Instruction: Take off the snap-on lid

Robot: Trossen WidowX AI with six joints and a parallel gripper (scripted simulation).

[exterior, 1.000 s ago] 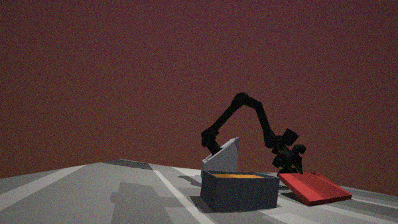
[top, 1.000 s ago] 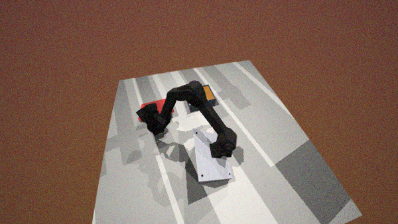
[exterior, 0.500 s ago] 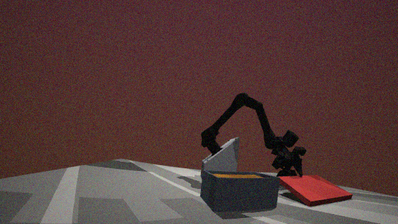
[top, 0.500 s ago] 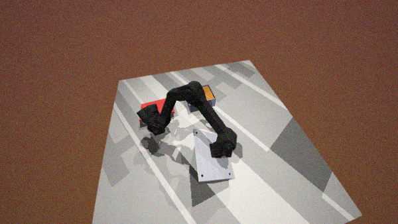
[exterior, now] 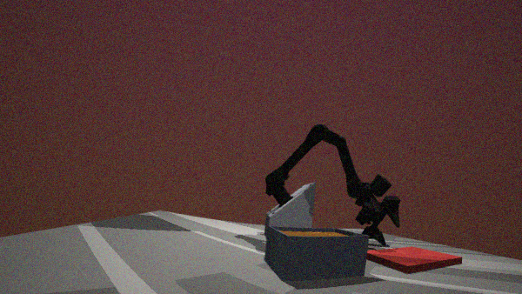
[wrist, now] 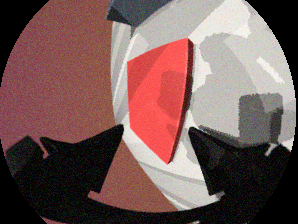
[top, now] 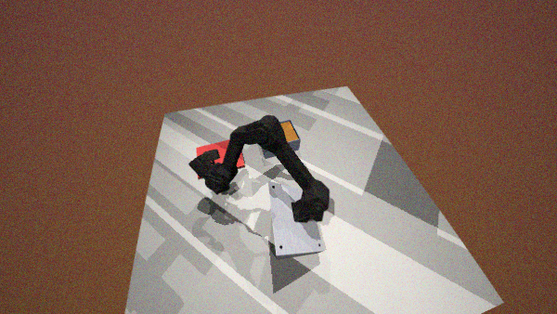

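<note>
Now: the lid 90 mm ahead of my gripper tip, 20 mm to the left of it and 50 mm below it. Also, from my gripper tip: storage box (140 mm ahead, 300 mm to the right, 10 mm below).
</note>
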